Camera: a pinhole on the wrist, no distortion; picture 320 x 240 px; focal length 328.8 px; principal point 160.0 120.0 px. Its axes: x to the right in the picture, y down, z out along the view. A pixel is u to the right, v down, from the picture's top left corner.
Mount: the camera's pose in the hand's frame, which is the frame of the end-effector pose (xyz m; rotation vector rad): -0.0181 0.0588 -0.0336 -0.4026 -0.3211 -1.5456
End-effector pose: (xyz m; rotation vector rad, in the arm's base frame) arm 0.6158 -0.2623 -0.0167 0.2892 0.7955 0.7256
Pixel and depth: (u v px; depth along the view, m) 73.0 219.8 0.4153
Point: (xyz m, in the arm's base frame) 0.7217 0.0800 0.2721
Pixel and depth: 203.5 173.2 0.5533
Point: 0.9092 -0.0078 0.3772
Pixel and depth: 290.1 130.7 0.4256
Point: 0.8878 -0.1678 0.3062
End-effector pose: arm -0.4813 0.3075 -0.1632 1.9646 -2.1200 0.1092
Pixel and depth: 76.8 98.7 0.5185
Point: -0.9315 0.2859 -0.4839
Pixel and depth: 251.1 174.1 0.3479
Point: -0.6510 0.1923 -0.4425
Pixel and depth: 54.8 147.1 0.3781
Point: -0.8469 0.2511 -0.3588
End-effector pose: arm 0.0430 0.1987 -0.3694 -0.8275 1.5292 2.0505
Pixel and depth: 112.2 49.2 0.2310
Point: -0.0765 0.2977 -0.1648
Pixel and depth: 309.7 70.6 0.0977
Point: 0.0064 0.2520 -0.2919
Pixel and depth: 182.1 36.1 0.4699
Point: -0.1163 0.5195 -0.0405
